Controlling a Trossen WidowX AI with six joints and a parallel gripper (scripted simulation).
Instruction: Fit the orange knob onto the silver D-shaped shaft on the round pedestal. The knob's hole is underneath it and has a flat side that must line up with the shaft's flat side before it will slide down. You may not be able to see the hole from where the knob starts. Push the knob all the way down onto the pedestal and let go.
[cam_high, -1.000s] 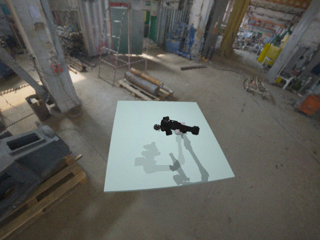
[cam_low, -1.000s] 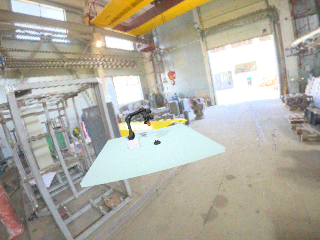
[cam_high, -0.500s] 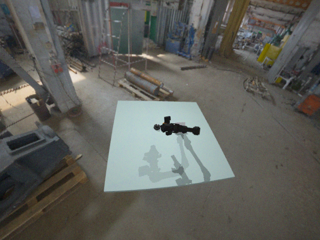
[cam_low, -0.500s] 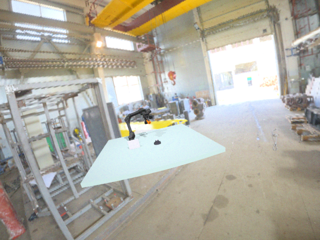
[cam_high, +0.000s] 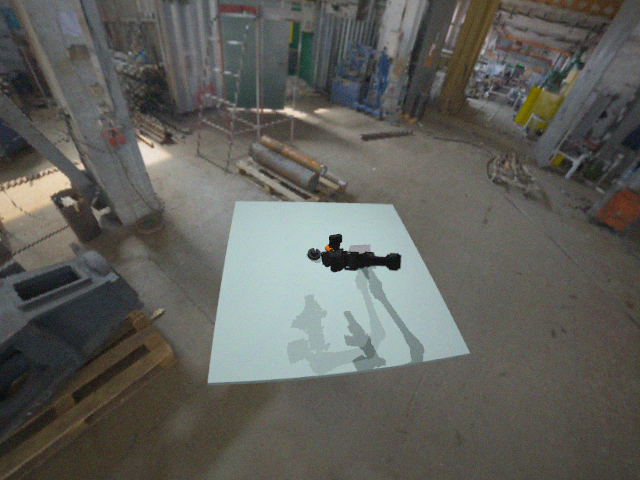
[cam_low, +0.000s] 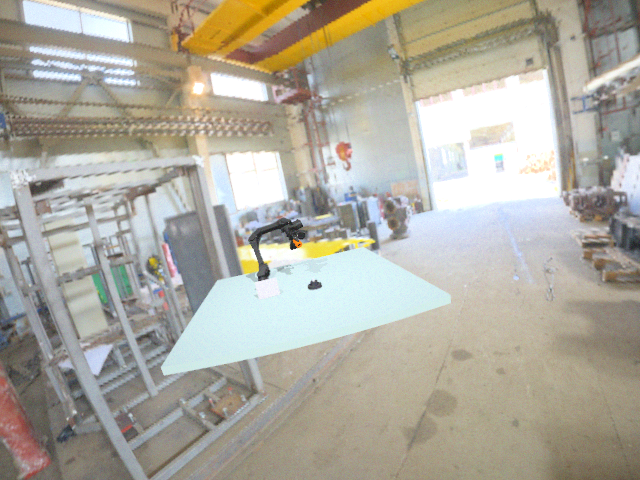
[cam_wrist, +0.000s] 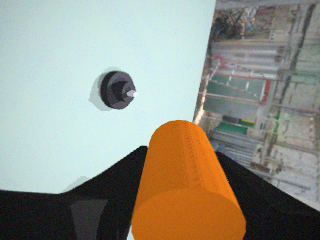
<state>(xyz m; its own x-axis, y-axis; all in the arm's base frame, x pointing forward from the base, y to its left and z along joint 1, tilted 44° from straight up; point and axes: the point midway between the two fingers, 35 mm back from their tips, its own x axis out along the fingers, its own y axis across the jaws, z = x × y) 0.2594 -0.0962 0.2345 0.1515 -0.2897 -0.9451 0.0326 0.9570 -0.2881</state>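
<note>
The dark round pedestal lies 10 mm ahead of my gripper tip, 180 mm to the right of it and 220 mm below it. Round my gripper tip: orange knob: 30 mm to the left, 20 mm above.
</note>
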